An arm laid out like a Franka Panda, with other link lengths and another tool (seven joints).
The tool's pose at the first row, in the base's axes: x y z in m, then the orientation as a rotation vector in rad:
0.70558 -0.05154 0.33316 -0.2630 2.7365 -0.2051
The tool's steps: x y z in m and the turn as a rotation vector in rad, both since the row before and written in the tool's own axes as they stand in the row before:
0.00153 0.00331 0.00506 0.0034 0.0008 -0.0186
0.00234 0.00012 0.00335 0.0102 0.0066 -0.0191
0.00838 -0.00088 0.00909 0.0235 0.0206 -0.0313
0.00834 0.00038 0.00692 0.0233 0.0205 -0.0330
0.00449 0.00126 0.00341 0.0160 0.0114 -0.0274
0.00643 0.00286 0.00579 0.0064 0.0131 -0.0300
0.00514 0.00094 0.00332 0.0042 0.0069 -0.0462
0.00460 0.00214 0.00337 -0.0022 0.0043 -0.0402
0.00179 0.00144 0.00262 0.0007 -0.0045 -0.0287
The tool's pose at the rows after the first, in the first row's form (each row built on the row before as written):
0.70563 -0.04918 0.32739 -0.2876 2.7352 -0.2149
0.70478 -0.04997 0.32347 -0.3108 2.7380 -0.2353
0.70082 -0.05398 0.31243 -0.3469 2.7502 -0.2804
0.69572 -0.05693 0.30333 -0.3856 2.7611 -0.3260
0.69257 -0.05770 0.29855 -0.4191 2.7647 -0.3579
0.68806 -0.05827 0.29065 -0.4587 2.7718 -0.3779
0.68429 -0.05989 0.28601 -0.5221 2.7706 -0.3967
0.68065 -0.06048 0.28116 -0.5789 2.7688 -0.4043
0.67944 -0.06053 0.27789 -0.6193 2.7588 -0.4097

